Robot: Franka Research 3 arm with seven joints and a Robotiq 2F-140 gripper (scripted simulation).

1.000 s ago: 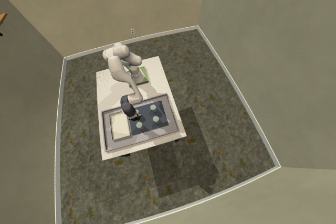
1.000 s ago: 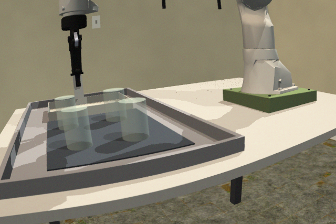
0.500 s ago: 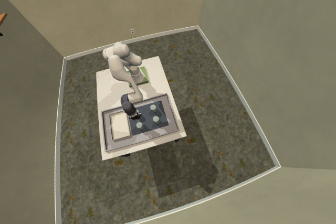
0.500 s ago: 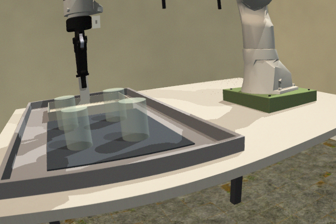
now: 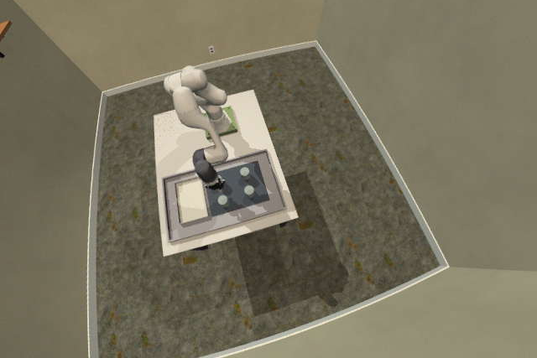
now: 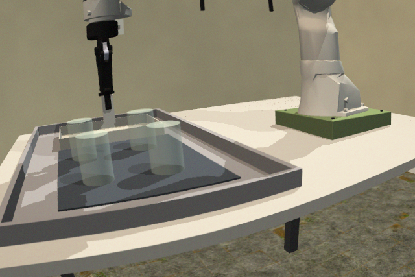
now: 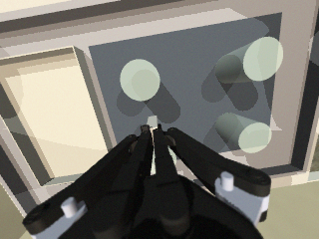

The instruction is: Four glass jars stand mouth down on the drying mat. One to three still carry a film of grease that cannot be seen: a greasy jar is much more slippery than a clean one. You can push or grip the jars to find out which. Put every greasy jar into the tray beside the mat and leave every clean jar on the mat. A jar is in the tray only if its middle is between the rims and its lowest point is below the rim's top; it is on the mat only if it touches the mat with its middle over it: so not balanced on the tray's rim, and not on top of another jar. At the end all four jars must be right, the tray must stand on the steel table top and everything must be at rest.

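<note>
Right now the dark mat is 10 cm below my hand, 9 cm to the left of it and 1 cm behind it. Also, from my hand: cream tray (22 cm to the right, 10 cm below, 3 cm behind).
</note>
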